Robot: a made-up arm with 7 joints.
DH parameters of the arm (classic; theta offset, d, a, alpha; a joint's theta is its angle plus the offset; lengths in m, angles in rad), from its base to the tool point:
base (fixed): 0 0 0 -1.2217
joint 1: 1.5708 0 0 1.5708
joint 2: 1.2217 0 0 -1.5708
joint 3: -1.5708 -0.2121 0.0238 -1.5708
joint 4: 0 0 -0.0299 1.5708
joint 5: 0 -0.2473 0 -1.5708
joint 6: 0 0 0 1.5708
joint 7: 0 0 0 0
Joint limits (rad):
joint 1: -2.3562..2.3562
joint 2: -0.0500..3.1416
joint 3: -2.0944..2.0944
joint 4: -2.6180..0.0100
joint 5: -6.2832..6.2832
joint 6: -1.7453..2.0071
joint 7: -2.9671..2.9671
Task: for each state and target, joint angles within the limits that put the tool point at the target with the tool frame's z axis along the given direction. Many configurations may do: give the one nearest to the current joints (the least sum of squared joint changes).
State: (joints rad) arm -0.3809 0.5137 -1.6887 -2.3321 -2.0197 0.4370 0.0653
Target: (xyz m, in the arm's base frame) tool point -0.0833 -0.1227 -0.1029 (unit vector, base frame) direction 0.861 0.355 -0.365
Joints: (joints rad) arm -1.0296 -0.0441 -2.0944 -2.5860 -1.5591 0.2467 0.0653
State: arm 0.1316 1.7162 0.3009 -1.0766 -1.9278 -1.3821 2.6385
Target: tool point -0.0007 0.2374 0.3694 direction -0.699 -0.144 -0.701
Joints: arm -0.4113 2.1374 0.9952 -0.8733 -1.4374 -0.6985 2.6385
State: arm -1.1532 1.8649 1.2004 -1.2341 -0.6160 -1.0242 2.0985
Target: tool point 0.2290 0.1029 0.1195 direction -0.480 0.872 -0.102
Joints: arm -0.3197 1.3471 0.3032 -2.0918 -0.7411 -0.6332 2.0985
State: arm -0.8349 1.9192 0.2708 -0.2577 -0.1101 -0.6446 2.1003
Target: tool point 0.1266 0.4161 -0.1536 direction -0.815 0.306 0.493
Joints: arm -0.1430 1.2461 -0.2840 -0.3809 -0.4466 -1.2876 2.1003
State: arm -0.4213 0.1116 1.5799 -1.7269 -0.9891 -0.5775 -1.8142
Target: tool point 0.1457 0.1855 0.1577 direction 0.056 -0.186 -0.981
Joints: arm -0.7320 0.7574 0.8706 -2.0605 -0.8660 0.0892 -1.8142
